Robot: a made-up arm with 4 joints.
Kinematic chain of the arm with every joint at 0, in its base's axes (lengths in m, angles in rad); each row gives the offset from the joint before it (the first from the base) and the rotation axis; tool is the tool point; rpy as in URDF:
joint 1: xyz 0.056 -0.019 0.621 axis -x
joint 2: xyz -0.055 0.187 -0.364 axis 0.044 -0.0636 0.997
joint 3: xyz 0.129 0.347 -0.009 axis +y
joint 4: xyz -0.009 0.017 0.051 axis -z
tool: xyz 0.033 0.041 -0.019 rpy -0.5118 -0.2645 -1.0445
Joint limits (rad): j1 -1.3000..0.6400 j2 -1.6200..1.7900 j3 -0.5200..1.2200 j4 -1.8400..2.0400
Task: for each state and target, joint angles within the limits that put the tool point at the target. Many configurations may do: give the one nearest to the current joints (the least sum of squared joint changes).
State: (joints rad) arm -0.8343 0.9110 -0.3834 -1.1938
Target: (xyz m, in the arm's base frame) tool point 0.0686 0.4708 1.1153
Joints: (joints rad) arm -1.3000 0.0812 -0.0241 -1.0218
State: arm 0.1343 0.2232 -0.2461 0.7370
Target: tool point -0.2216 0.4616 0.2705
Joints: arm 0.0817 0.9996 -0.4993 0.9439
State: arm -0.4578 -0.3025 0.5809 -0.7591
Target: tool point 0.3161 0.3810 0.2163
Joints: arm 0.1553 -0.6010 0.5704 -1.4932
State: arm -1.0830 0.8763 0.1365 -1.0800
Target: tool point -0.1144 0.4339 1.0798
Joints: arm -1.2986 0.5208 0.3961 -1.8400
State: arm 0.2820 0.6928 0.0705 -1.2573
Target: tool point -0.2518 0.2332 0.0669
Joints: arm 0.5757 0.8725 0.0814 -1.3880
